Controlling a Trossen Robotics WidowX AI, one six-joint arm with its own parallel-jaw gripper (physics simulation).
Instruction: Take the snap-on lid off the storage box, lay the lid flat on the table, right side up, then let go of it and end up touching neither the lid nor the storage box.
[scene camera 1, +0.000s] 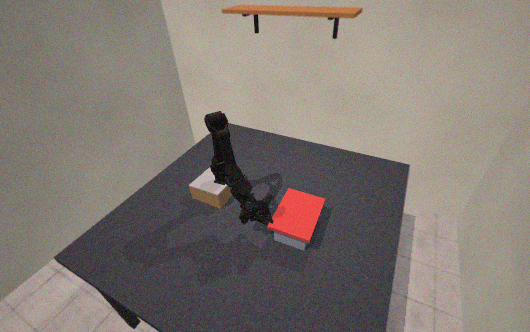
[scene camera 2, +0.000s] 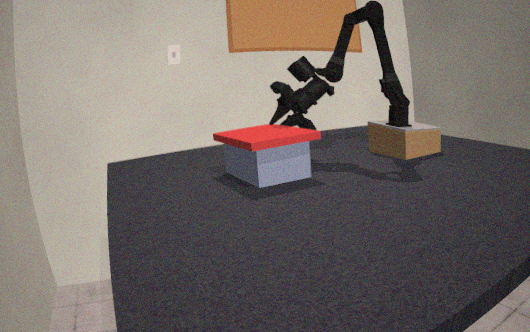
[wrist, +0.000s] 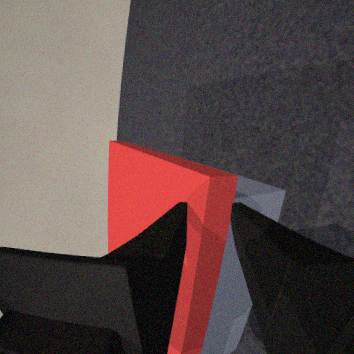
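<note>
The flat red lid lies level on top of the blue-grey storage box, right side up. The box stands on the table. My gripper is shut on the lid's edge, on the side towards the arm's base. In the wrist view one finger lies over the lid's top and the other is at the underside of its rim, beside the box wall. In scene camera 2 the lid hides the lower fingertip.
The arm's base stands on a wooden block with a pale top on the dark table. An orange shelf and an orange board are on the walls, above the table.
</note>
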